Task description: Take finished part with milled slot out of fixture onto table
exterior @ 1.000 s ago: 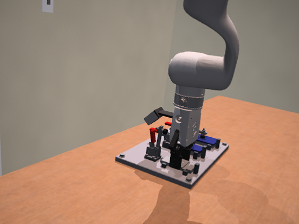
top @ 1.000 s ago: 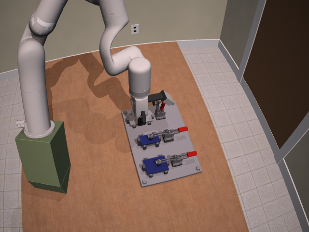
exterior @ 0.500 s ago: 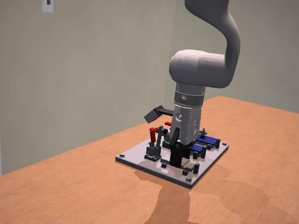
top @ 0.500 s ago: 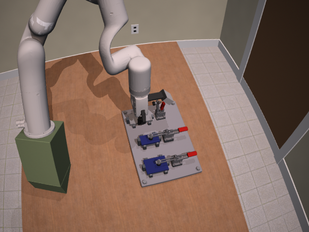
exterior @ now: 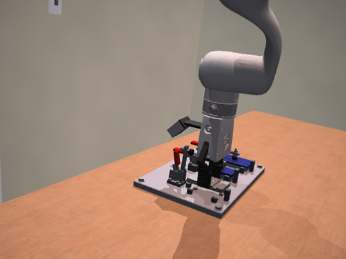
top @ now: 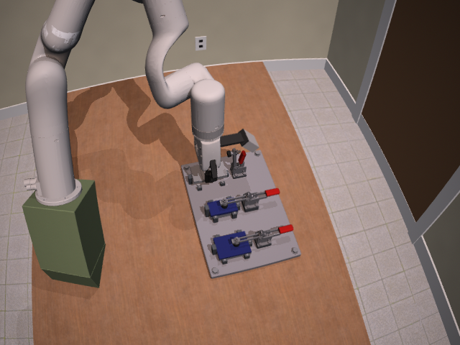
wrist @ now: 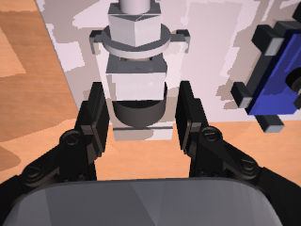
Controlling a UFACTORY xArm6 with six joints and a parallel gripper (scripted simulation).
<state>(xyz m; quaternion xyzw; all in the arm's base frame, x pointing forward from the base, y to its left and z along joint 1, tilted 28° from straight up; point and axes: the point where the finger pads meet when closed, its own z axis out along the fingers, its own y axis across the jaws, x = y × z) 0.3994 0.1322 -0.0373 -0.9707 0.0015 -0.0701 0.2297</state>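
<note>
The grey fixture plate is 11 cm to the right of my hand, 6 cm ahead of it and 5 cm below it. From my hand the other things lie so: grey finished part 2 cm below, 1 cm behind.
</note>
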